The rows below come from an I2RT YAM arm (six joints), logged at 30 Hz.
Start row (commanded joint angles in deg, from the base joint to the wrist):
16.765, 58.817, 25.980, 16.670, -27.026, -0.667
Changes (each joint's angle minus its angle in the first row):
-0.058, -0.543, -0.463, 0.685, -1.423, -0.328
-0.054, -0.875, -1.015, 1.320, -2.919, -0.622
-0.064, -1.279, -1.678, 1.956, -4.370, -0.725
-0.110, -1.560, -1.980, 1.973, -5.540, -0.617
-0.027, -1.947, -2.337, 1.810, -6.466, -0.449
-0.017, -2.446, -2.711, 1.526, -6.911, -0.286
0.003, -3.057, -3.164, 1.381, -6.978, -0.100
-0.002, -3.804, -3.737, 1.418, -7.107, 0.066
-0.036, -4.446, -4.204, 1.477, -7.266, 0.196
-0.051, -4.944, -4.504, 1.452, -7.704, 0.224
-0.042, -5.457, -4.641, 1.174, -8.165, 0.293
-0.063, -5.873, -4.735, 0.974, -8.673, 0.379
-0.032, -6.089, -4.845, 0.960, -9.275, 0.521
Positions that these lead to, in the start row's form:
16.707, 58.274, 25.517, 17.355, -28.449, -0.995
16.711, 57.942, 24.965, 17.990, -29.945, -1.289
16.701, 57.538, 24.302, 18.626, -31.396, -1.392
16.655, 57.257, 24.000, 18.643, -32.566, -1.284
16.738, 56.870, 23.643, 18.480, -33.492, -1.116
16.748, 56.371, 23.269, 18.196, -33.937, -0.953
16.768, 55.760, 22.816, 18.051, -34.004, -0.767
16.763, 55.013, 22.243, 18.088, -34.133, -0.601
16.729, 54.371, 21.776, 18.147, -34.292, -0.471
16.714, 53.873, 21.476, 18.122, -34.730, -0.443
16.723, 53.360, 21.339, 17.844, -35.191, -0.374
16.702, 52.944, 21.245, 17.644, -35.699, -0.288
16.733, 52.728, 21.135, 17.630, -36.301, -0.146

